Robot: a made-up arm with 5 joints. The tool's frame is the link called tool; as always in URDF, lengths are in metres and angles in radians. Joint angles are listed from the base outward. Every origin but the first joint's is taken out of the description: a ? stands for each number. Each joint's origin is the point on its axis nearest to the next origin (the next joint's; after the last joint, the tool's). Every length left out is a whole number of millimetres.
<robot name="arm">
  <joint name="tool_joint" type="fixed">
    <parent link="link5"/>
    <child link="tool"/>
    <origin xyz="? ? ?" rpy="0 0 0"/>
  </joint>
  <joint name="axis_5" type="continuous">
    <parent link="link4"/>
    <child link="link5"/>
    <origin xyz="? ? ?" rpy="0 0 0"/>
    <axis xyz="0 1 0"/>
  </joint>
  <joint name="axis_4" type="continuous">
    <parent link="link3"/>
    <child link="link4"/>
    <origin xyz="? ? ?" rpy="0 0 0"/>
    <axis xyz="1 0 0"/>
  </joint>
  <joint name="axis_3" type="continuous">
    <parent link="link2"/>
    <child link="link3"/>
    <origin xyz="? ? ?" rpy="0 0 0"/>
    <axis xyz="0 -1 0"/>
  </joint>
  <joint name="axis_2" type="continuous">
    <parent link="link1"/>
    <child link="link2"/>
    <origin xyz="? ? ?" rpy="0 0 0"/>
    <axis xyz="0 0 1"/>
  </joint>
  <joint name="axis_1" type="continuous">
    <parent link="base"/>
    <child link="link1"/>
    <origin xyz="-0.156 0 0.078" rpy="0 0 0"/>
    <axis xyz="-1 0 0"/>
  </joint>
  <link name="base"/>
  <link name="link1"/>
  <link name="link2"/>
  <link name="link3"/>
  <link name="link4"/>
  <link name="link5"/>
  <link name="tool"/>
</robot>
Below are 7 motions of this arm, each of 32 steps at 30 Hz.
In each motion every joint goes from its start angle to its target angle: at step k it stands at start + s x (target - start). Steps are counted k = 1, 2, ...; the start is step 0. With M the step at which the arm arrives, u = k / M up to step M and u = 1 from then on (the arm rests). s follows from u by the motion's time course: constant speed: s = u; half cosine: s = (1 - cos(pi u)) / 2; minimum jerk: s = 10 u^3 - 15 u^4 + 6 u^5.
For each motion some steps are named. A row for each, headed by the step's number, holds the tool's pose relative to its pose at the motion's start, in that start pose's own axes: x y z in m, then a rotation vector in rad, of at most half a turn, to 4 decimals.
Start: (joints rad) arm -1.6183 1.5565 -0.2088 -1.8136 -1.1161
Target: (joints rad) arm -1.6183 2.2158 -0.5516 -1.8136 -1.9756
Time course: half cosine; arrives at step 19
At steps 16, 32:
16: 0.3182 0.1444 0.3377 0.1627 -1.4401 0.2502
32: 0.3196 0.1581 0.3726 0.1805 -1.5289 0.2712

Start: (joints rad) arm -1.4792 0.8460 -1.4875 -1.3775 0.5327
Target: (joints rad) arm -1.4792 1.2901 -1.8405 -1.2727 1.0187
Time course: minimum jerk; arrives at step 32
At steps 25, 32:
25: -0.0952 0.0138 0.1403 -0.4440 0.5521 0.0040
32: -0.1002 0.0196 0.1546 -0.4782 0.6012 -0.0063

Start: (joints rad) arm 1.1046 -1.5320 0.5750 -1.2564 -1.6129
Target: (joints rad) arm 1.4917 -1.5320 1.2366 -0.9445 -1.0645
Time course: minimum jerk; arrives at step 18
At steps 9, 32:
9: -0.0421 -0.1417 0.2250 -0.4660 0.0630 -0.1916
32: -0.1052 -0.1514 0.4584 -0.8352 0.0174 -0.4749

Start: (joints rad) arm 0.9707 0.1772 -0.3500 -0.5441 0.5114
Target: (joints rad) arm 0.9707 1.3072 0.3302 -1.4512 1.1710
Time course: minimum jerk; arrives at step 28
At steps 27, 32:
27: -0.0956 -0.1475 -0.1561 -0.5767 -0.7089 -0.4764
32: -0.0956 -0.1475 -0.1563 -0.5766 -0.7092 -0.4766

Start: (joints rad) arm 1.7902 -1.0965 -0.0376 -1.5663 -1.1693
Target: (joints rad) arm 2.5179 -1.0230 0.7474 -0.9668 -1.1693
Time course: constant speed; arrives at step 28
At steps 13, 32:
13: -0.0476 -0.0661 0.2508 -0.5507 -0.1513 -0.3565
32: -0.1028 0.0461 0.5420 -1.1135 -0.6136 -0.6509

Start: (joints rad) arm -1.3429 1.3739 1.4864 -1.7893 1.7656
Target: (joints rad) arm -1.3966 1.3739 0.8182 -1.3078 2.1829
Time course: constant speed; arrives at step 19
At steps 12, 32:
12: -0.0268 -0.1389 0.1420 -0.4673 0.2387 0.1616
32: -0.0387 -0.1796 0.2675 -0.7618 0.4195 0.1903

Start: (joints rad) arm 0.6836 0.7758 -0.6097 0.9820 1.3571
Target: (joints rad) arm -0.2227 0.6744 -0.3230 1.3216 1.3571
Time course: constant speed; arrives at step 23
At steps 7, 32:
7: 0.0063 -0.1178 -0.0353 -0.2128 -0.0719 0.3410
32: 0.1095 -0.3203 -0.0202 -0.6858 -0.1548 1.1471

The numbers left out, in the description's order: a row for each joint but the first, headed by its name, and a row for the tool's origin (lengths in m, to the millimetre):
tool: -0.067 0 -0.307
axis_5: 0 -0.148 0.113
axis_4: 0.082 0 0.051
axis_3: -0.044 0.147 0
axis_2: 0 0.116 0.274

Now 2 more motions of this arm.
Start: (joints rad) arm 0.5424 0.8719 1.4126 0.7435 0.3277
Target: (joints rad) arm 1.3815 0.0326 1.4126 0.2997 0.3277
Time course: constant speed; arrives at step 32
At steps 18, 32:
18: -0.1049 -0.1099 -0.0457 -0.7508 0.4131 -0.1645
32: -0.1725 -0.1406 -0.0249 -1.3761 0.6751 -0.0611

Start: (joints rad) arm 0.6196 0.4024 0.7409 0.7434 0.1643
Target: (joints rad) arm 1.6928 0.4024 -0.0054 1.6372 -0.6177
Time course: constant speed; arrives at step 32
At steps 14, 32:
14: -0.0440 -0.0068 -0.2093 0.0136 0.1477 -0.2632
32: -0.1923 -0.1923 -0.3819 -0.3494 -0.0114 -0.7678

